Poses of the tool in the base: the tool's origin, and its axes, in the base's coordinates. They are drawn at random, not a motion.
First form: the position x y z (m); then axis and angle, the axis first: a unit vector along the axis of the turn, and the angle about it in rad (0 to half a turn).
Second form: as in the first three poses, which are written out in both.
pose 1, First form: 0.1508 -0.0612 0.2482 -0.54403 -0.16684 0.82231 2.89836
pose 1, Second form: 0.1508 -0.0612 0.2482 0.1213 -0.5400 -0.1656 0.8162
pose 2, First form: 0.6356 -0.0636 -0.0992 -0.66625 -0.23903 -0.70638 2.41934
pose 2, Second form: 0.6356 -0.0636 -0.0992 0.3533 -0.6233 -0.2236 -0.6608
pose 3, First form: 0.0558 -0.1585 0.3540 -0.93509 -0.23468 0.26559 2.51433
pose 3, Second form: 0.0558 -0.1585 0.3540 0.3085 -0.8895 -0.2232 0.2526
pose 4, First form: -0.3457 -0.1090 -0.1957 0.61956 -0.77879 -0.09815 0.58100
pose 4, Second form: -0.3457 -0.1090 -0.1957 0.9581 0.1775 -0.2231 -0.0281
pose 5, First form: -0.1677 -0.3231 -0.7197 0.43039 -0.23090 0.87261 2.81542
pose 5, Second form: -0.1677 -0.3231 -0.7197 0.1624 0.4247 -0.2278 0.8610
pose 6, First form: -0.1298 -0.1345 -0.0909 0.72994 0.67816 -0.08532 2.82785
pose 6, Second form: -0.1298 -0.1345 -0.0909 0.1562 0.7210 0.6698 -0.0843
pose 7, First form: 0.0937 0.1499 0.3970 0.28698 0.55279 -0.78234 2.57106
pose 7, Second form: 0.0937 0.1499 0.3970 0.2814 0.2754 0.5305 -0.7507
